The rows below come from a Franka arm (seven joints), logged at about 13 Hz.
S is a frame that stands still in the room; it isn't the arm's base.
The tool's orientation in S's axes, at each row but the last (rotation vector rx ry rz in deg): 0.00, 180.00, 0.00; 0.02, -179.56, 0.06; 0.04, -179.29, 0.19; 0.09, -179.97, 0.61; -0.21, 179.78, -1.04; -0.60, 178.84, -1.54; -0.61, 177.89, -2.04; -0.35, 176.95, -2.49; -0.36, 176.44, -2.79; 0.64, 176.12, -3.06; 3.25, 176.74, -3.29
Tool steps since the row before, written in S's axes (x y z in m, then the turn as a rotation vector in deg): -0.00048, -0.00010, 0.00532, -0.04, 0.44, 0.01; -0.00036, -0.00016, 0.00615, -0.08, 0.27, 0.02; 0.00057, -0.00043, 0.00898, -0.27, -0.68, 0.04; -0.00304, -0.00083, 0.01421, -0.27, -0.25, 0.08; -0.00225, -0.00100, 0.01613, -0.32, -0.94, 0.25; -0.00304, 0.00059, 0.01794, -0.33, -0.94, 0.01; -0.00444, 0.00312, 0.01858, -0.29, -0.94, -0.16; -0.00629, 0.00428, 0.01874, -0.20, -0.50, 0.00; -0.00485, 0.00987, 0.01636, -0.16, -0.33, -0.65; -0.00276, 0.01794, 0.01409, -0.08, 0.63, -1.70; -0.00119, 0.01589, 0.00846, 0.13, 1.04, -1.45
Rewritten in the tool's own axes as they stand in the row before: 0.00048, -0.00010, -0.00532, 0.04, 0.44, -0.01; 0.00041, -0.00016, -0.00615, 0.08, 0.27, -0.02; -0.00046, -0.00045, -0.00899, 0.27, -0.68, -0.04; 0.00305, -0.00092, -0.01420, 0.27, -0.25, -0.08; 0.00219, -0.00118, -0.01613, 0.32, -0.94, -0.24; 0.00268, 0.00030, -0.01801, 0.34, -0.94, 0.00; 0.00374, 0.00272, -0.01880, 0.30, -0.93, 0.17; 0.00527, 0.00377, -0.01916, 0.20, -0.50, 0.00; 0.00378, 0.00936, -0.01693, 0.20, -0.31, 0.65; 0.00191, 0.01742, -0.01486, 0.20, 0.69, 1.67; 0.00128, 0.01552, -0.00911, -0.01, 1.10, 1.41
